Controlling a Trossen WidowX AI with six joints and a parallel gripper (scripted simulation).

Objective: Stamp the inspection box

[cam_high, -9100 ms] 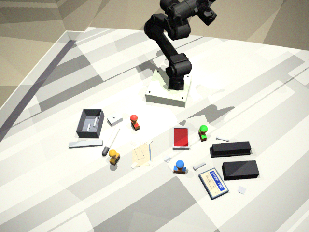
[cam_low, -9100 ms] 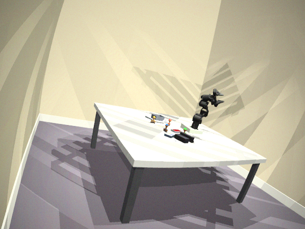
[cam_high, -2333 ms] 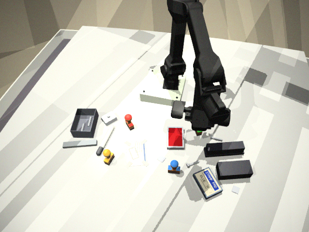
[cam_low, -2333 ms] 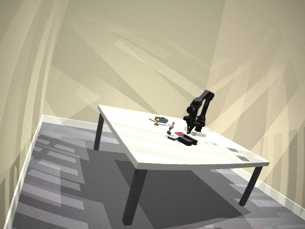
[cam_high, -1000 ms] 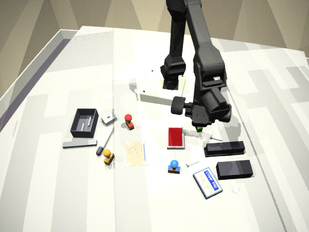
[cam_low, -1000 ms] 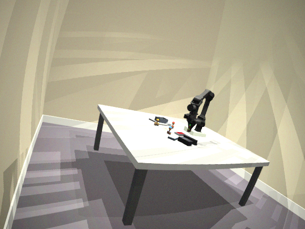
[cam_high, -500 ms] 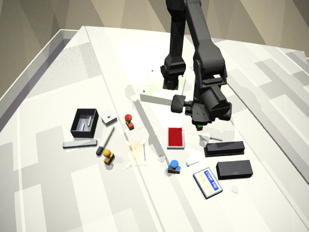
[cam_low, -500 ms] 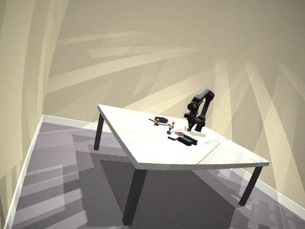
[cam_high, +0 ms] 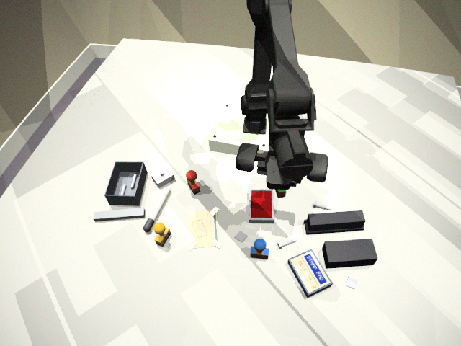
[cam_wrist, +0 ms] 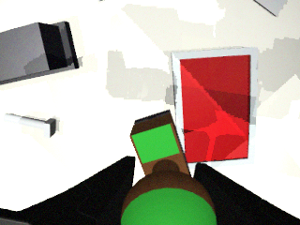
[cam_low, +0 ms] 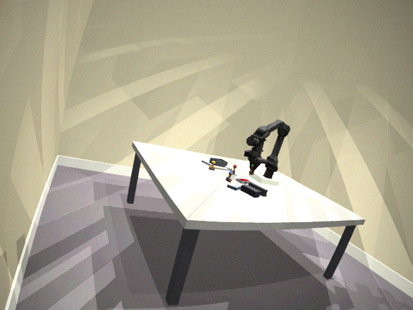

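The red ink pad is 9 cm below my gripper tip, 4 cm to the right of it and 1 cm ahead of it. Round my gripper tip: stamp tin (17 cm ahead, 8 cm to the left, 8 cm below); blue-knobbed stamp (13 cm ahead, 7 cm below, 3 cm to the right); green-knobbed stamp (right at my gripper tip).
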